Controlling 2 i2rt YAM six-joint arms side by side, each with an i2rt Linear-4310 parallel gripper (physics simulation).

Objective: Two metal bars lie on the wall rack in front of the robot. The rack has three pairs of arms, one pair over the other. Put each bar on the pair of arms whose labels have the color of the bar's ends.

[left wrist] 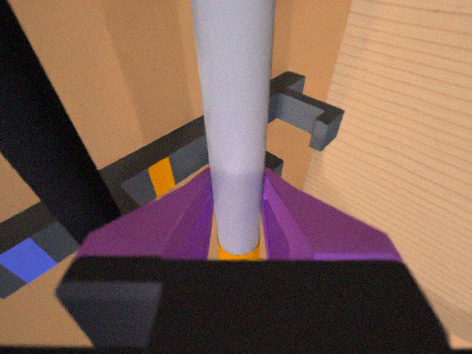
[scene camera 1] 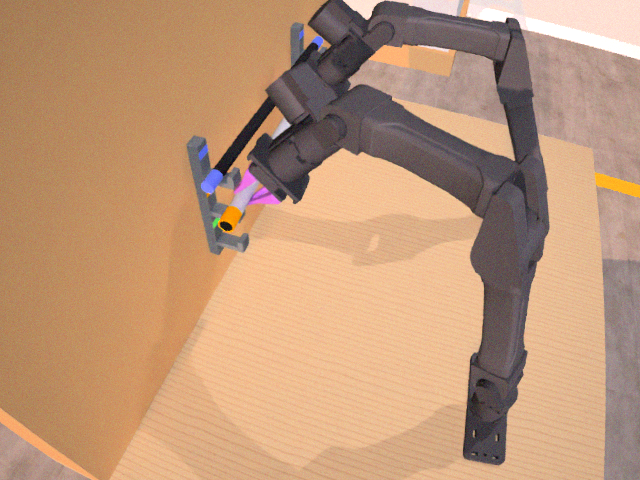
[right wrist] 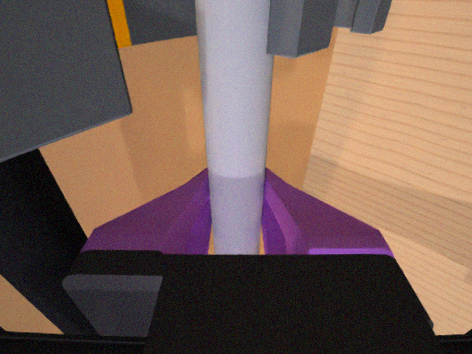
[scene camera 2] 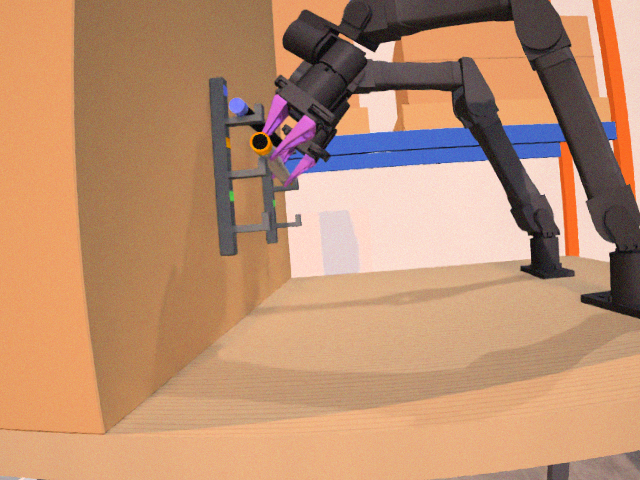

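Note:
A silver bar with orange ends is held in front of the wall rack, a little above the middle, orange-labelled arms. My left gripper is shut on it near one orange end. My right gripper is shut on it farther along; its fingers are hidden in scene camera 1. A black bar with blue ends lies at the top, blue-labelled arms.
The lowest arms have green labels. The rack is fixed to a tall brown wall at the edge of the wooden table. Both forearms run close together, and the black bar is close beside the silver one.

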